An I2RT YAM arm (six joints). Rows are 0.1 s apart.
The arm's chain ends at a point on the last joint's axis. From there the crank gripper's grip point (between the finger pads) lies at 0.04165 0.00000 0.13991 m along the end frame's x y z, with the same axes.
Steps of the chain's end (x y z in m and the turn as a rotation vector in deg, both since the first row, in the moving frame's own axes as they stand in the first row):
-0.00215, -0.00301, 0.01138, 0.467, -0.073, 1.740
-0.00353, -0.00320, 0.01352, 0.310, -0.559, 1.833
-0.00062, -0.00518, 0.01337, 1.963, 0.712, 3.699
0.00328, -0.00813, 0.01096, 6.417, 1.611, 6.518
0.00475, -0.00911, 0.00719, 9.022, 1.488, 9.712
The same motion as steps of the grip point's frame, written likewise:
-0.00233, -0.00289, 0.01143, 0.467, -0.073, 1.740
-0.00491, -0.00265, 0.01392, 0.310, -0.559, 1.833
0.00118, -0.00722, 0.01281, 1.963, 0.712, 3.699
0.00780, -0.01872, 0.00913, 6.417, 1.611, 6.518
0.00960, -0.02355, 0.00490, 9.022, 1.488, 9.712

